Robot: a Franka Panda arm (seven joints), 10 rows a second.
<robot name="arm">
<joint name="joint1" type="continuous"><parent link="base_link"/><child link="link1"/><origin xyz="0 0 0.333"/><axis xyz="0 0 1"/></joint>
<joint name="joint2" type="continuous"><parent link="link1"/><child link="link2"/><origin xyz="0 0 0"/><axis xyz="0 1 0"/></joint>
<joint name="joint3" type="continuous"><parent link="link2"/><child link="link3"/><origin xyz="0 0 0.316"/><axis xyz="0 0 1"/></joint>
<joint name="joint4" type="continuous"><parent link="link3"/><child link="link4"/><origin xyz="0.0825 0 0"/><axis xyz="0 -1 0"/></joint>
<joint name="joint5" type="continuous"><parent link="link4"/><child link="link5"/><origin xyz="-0.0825 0 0.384"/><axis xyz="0 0 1"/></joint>
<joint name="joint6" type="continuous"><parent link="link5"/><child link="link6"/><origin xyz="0 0 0"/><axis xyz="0 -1 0"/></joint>
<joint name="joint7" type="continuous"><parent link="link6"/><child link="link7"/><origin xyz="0.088 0 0"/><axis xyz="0 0 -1"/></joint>
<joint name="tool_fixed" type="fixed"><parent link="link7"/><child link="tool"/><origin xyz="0 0 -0.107" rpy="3.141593 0 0"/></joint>
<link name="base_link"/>
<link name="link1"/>
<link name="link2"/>
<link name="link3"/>
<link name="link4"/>
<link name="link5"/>
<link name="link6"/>
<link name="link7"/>
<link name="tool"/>
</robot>
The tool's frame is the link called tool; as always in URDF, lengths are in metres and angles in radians. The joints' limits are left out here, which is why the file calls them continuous.
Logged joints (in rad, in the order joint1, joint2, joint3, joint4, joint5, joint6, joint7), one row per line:
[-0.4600, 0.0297, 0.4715, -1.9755, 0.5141, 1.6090, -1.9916]
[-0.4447, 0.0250, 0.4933, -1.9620, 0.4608, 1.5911, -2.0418]
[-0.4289, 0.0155, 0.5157, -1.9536, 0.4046, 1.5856, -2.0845]
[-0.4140, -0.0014, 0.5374, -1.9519, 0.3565, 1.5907, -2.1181]
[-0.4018, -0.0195, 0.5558, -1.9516, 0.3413, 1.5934, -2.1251]
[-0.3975, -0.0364, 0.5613, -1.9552, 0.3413, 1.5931, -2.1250]
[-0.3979, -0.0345, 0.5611, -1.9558, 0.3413, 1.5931, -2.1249]
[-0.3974, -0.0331, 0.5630, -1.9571, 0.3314, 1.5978, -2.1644]
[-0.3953, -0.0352, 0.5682, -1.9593, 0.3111, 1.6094, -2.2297]
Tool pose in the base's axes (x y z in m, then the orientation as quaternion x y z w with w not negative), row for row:
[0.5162, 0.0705, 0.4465, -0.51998, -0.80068, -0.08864, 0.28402]
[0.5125, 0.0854, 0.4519, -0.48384, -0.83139, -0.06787, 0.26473]
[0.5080, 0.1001, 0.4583, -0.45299, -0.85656, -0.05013, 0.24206]
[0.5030, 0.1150, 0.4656, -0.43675, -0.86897, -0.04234, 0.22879]
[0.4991, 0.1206, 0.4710, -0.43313, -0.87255, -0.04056, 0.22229]
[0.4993, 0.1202, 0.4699, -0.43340, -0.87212, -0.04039, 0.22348]
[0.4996, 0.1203, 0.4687, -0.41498, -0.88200, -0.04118, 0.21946]
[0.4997, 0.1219, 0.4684, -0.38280, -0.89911, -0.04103, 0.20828]
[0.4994, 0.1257, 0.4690, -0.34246, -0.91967, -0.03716, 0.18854]
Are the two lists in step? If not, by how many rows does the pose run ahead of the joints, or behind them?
The pose runs 1 row ahead of the joints: the pose in row i belongs to the joints in row i + 1.
